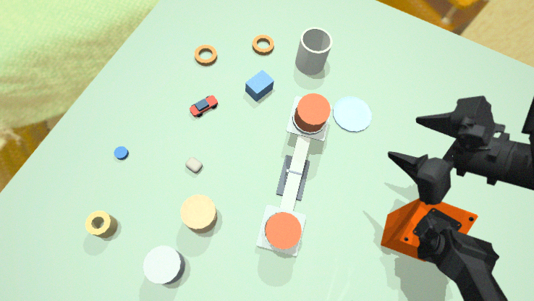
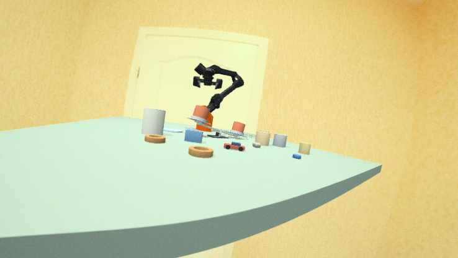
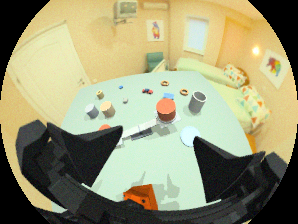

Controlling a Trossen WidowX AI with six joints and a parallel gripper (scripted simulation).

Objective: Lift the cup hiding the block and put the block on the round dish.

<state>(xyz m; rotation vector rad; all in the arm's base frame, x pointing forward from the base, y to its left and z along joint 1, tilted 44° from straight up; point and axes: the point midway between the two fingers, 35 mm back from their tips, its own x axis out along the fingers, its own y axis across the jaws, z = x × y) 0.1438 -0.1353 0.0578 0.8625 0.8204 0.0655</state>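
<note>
Right now the grey block is 10 cm ahead of my gripper tip, 19 cm to the left of it and 23 cm below it. From my gripper tip the other things lie so: balance beam: 13 cm ahead, 6 cm to the left, 23 cm below; balance: 14 cm ahead, 6 cm to the left, 25 cm below; pale blue round dish: 7 cm ahead, 17 cm to the right, 27 cm below.
</note>
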